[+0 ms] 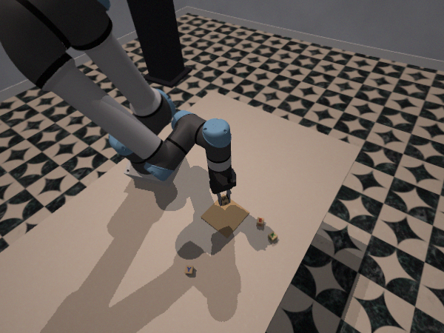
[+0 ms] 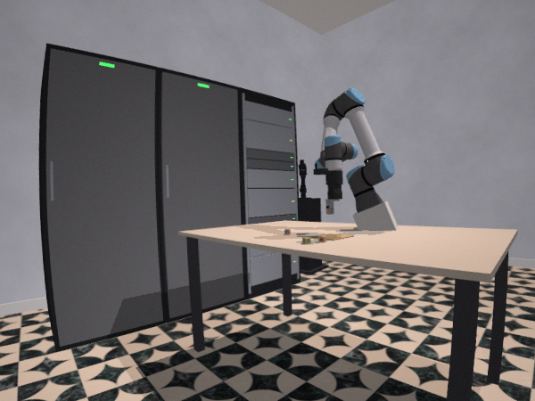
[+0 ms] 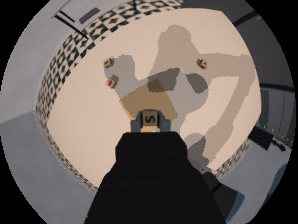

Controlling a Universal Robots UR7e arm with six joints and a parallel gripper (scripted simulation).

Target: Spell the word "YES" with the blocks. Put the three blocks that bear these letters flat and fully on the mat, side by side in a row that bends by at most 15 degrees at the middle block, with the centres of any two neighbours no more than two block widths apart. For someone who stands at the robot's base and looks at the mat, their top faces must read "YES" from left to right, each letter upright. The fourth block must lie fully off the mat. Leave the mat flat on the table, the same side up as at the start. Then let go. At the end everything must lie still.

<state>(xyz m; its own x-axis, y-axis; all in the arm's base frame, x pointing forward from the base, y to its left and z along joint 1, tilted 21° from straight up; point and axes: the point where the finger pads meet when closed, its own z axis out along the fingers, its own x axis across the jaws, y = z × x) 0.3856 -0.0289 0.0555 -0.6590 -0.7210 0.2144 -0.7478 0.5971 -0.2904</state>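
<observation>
My hand is 12 cm above the mat. The rest, counted from my hand: S block: 1 cm below.
</observation>
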